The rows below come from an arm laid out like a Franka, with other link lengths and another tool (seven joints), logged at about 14 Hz.
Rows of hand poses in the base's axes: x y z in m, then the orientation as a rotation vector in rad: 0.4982 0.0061 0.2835 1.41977 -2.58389 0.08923; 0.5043 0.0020 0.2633 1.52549 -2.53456 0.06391; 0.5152 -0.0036 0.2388 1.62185 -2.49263 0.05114; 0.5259 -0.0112 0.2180 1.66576 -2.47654 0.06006; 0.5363 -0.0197 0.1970 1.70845 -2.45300 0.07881; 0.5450 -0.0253 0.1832 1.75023 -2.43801 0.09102; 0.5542 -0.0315 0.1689 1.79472 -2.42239 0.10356; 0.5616 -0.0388 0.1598 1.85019 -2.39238 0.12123; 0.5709 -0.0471 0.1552 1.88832 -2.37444 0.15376; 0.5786 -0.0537 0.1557 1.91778 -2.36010 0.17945; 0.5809 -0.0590 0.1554 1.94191 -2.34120 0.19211; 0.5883 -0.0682 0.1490 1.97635 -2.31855 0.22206; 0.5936 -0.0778 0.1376 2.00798 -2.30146 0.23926; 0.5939 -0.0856 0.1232 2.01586 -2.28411 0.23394
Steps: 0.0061 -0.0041 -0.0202 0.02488 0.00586 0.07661; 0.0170 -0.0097 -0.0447 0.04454 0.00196 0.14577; 0.0277 -0.0173 -0.0655 0.04669 -0.00806 0.17701; 0.0381 -0.0258 -0.0865 0.04032 -0.01595 0.21059; 0.0468 -0.0314 -0.1003 0.04106 -0.02818 0.24013; 0.0560 -0.0376 -0.1146 0.04261 -0.04189 0.27122; 0.0634 -0.0449 -0.1237 0.03996 -0.05299 0.31367; 0.0727 -0.0532 -0.1283 0.02822 -0.07046 0.34294; 0.0804 -0.0598 -0.1278 0.01902 -0.08432 0.36565; 0.0827 -0.0651 -0.1281 0.01358 -0.08792 0.38643; 0.0901 -0.0743 -0.1345 0.00129 -0.10101 0.41507; 0.0954 -0.0839 -0.1459 -0.00270 -0.11224 0.43921; 0.0957 -0.0917 -0.1603 -0.00338 -0.10256 0.44990
